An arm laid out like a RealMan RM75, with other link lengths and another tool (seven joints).
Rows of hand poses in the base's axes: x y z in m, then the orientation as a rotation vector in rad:
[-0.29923 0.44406 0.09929 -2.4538 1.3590 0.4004]
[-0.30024 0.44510 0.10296 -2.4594 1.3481 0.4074]
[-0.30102 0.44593 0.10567 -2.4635 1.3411 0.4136]
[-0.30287 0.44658 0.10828 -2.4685 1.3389 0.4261]
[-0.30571 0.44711 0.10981 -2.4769 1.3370 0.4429]
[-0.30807 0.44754 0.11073 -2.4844 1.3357 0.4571]
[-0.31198 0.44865 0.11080 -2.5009 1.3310 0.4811]
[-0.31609 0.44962 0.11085 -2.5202 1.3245 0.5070]
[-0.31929 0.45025 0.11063 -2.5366 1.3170 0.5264]
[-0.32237 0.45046 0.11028 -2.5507 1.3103 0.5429]
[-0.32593 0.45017 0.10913 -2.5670 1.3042 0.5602]
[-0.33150 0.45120 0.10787 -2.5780 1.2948 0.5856]
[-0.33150 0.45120 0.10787 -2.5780 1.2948 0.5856]
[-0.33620 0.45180 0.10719 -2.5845 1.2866 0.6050]
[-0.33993 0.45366 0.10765 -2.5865 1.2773 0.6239]
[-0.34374 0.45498 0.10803 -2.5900 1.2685 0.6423]
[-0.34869 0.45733 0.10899 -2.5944 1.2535 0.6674]
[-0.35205 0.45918 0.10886 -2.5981 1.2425 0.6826]
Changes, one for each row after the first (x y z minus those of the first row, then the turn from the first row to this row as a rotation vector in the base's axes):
[-0.00101 0.00104 0.00367 0.0023 0.0027 0.0092]
[-0.00179 0.00187 0.00638 0.0037 0.0058 0.0155]
[-0.00364 0.00252 0.00899 0.0035 0.0147 0.0204]
[-0.00648 0.00305 0.01052 0.0013 0.0275 0.0272]
[-0.00884 0.00348 0.01144 -0.0010 0.0385 0.0329]
[-0.01275 0.00459 0.01151 -0.0070 0.0574 0.0456]
[-0.01686 0.00556 0.01156 -0.0143 0.0777 0.0605]
[-0.02006 0.00619 0.01134 -0.0203 0.0927 0.0738]
[-0.02314 0.00640 0.01099 -0.0255 0.1054 0.0854]
[-0.02670 0.00611 0.00984 -0.0327 0.1193 0.0976]
[-0.03227 0.00714 0.00858 -0.0331 0.1363 0.1103]
[-0.03227 0.00714 0.00858 -0.0331 0.1363 0.1103]
[-0.03697 0.00774 0.00790 -0.0316 0.1486 0.1197]
[-0.04070 0.00960 0.00836 -0.0262 0.1590 0.1279]
[-0.04451 0.01092 0.00874 -0.0224 0.1697 0.1363]
[-0.04946 0.01327 0.00970 -0.0158 0.1835 0.1493]
[-0.05282 0.01512 0.00957 -0.0120 0.1917 0.1587]

